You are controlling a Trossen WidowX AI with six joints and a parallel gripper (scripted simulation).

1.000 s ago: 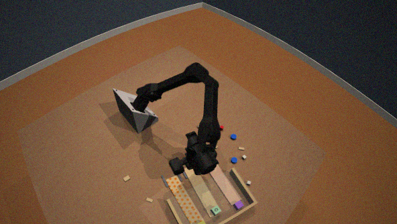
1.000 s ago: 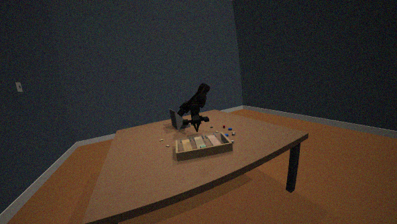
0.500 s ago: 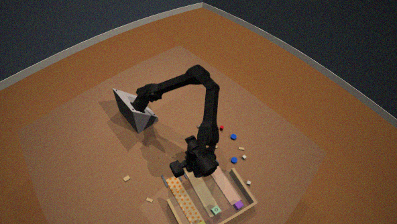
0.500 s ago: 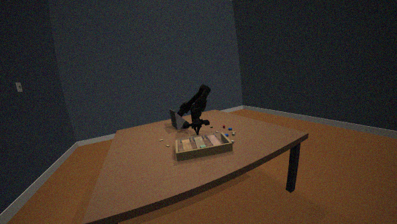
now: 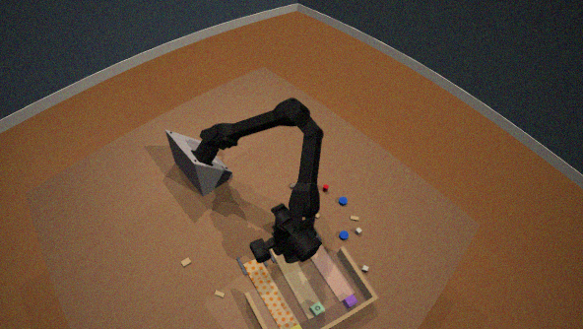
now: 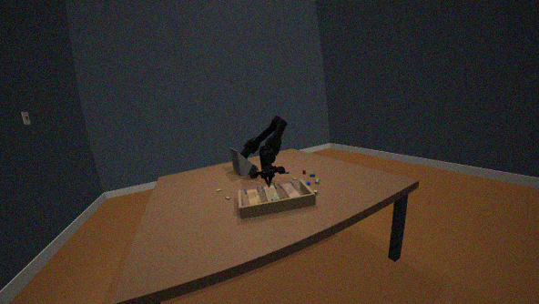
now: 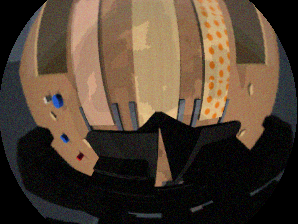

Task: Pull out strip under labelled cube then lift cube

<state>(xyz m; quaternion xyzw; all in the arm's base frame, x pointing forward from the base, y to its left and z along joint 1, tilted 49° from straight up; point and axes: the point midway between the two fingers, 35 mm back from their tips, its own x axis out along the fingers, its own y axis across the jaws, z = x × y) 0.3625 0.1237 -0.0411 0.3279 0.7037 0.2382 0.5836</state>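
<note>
My gripper tip is now 9 cm short of the tan strip, 2 cm to the left of it and 1 cm above it. The rest, counted from my gripper tip: grey pebble: 18 cm behind, 19 cm to the left; then red peg: 10 cm behind, 27 cm to the left; then green labelled cube: 20 cm ahead, 4 cm to the right, 1 cm above.
</note>
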